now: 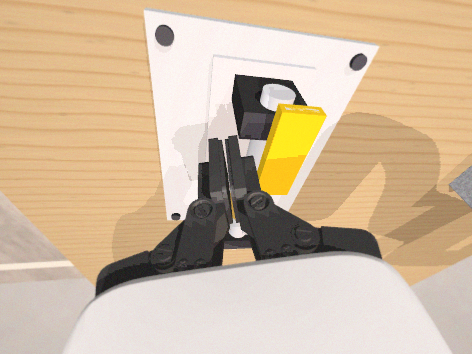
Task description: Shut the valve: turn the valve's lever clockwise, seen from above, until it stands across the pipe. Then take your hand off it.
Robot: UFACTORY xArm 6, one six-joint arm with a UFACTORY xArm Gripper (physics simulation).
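Note:
The valve's lever has a yellow handle (294, 145) that stands above the pipe, roughly along it, with its far end slanting to the right. The pipe (278, 96) pokes out of a black block (252, 124) on a white base plate (185, 65). My gripper (226, 155) is shut with nothing between its fingers. Its fingertips point down over the plate, just left of the yellow handle. Whether a finger touches the handle I cannot tell. The fingers hide the lever's pivot and most of the valve body; a sliver of orange shows between them.
The plate lies on a wooden table top (75, 100), with dark screws at its corners. The corner of a grey box (464, 186) shows at the right edge. Shadows of the arm fall on the wood at the right. The table's edges show at the lower left and lower right.

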